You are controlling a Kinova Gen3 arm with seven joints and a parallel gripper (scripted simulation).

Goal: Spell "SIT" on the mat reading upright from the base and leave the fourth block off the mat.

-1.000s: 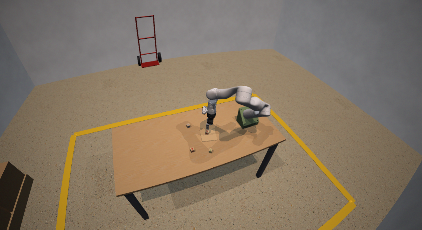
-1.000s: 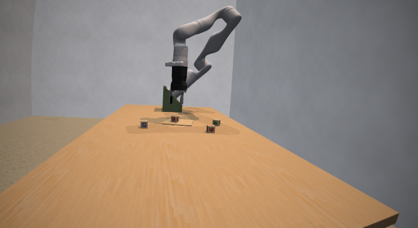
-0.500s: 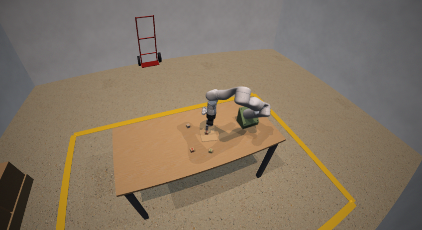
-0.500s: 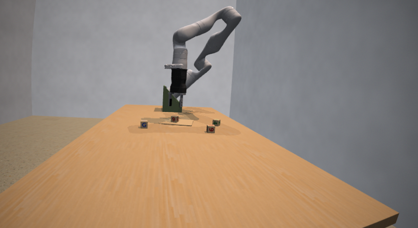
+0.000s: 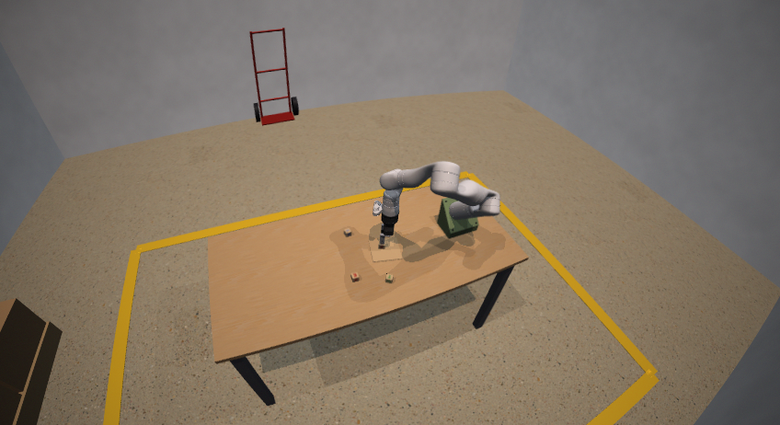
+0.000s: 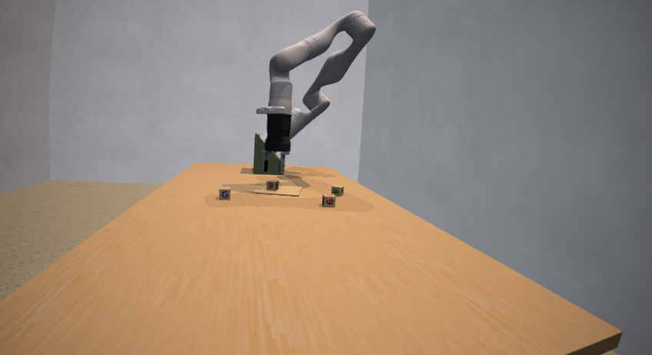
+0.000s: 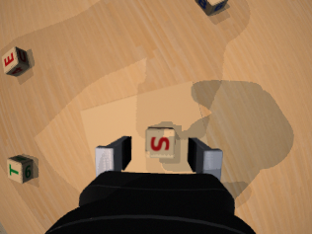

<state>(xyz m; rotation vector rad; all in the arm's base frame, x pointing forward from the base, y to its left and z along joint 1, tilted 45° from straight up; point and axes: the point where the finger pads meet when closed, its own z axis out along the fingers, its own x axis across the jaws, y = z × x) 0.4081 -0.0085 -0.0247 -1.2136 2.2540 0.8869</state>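
Now: the tan mat 1 cm behind my hand, 2 cm to the left of it and 7 cm below it. The rest, counted from my hand: green-marked block 6 cm ahead, 19 cm to the left, 6 cm below; blue-marked block 12 cm ahead, 15 cm to the right, 6 cm below; E block 19 cm ahead, 12 cm to the left, 6 cm below.
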